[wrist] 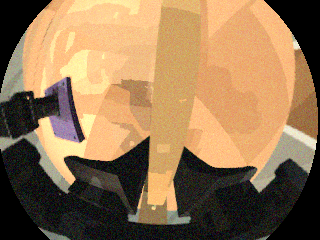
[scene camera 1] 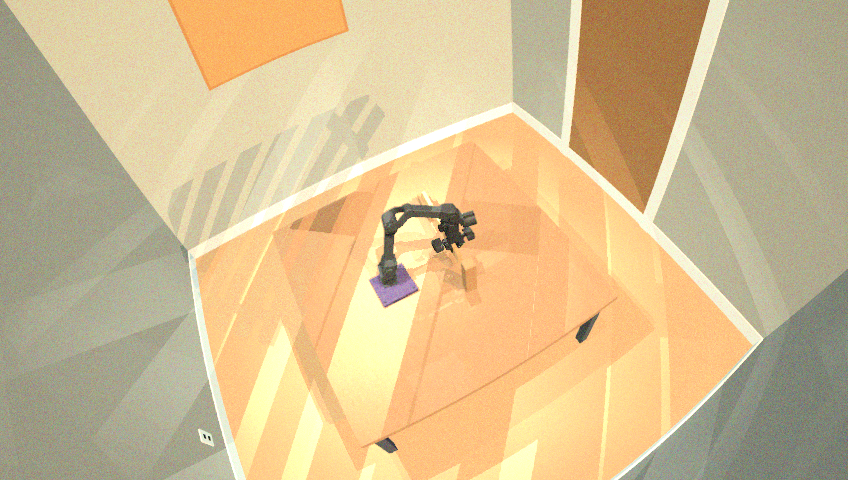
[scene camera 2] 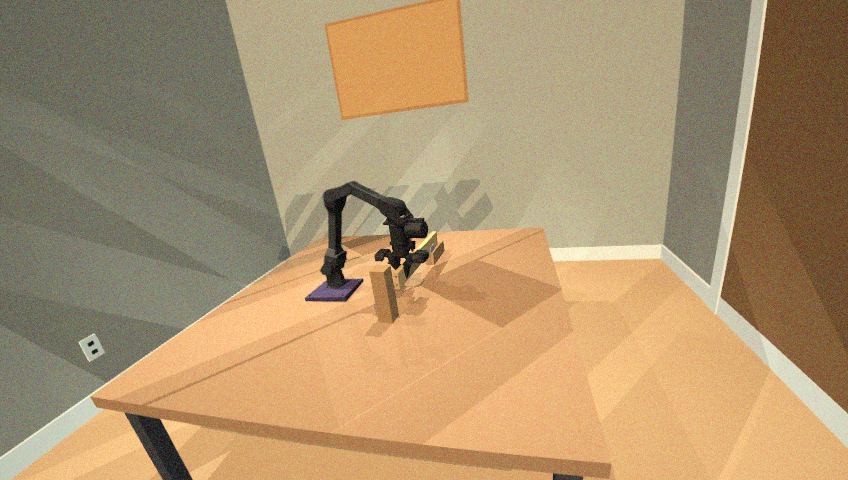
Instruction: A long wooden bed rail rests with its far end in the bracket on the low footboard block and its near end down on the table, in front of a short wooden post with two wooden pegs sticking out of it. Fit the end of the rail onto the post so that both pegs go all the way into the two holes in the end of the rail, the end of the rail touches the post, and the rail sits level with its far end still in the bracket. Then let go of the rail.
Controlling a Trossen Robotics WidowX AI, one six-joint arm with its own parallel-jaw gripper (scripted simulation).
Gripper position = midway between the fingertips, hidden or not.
I see my gripper point(scene camera 2: 404, 277) and a short wooden post point(scene camera 2: 381, 278).
My gripper is seen too in the wrist view point(wrist: 161, 139).
